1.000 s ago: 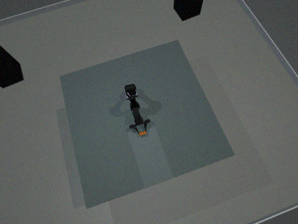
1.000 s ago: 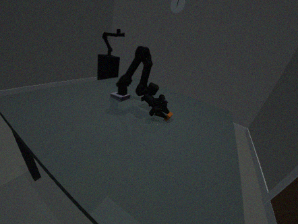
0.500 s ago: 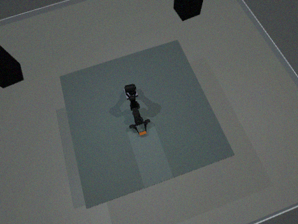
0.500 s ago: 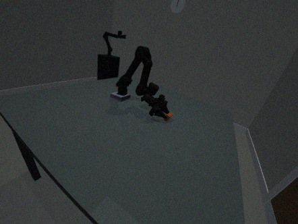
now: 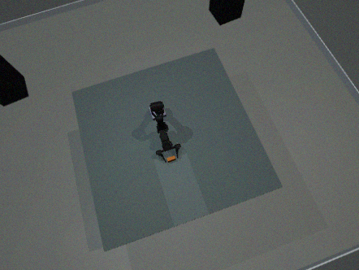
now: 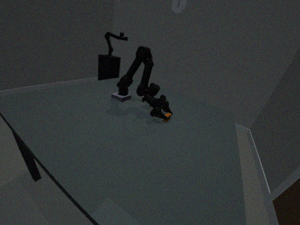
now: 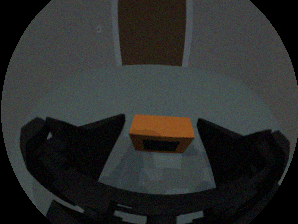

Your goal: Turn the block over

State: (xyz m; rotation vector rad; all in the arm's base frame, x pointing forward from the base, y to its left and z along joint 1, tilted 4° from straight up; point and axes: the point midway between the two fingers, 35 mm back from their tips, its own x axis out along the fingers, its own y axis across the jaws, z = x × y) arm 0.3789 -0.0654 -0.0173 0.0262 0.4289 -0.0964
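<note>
Right now my gripper tip is 20 mm past the orange block and 10 mm above it.
</note>
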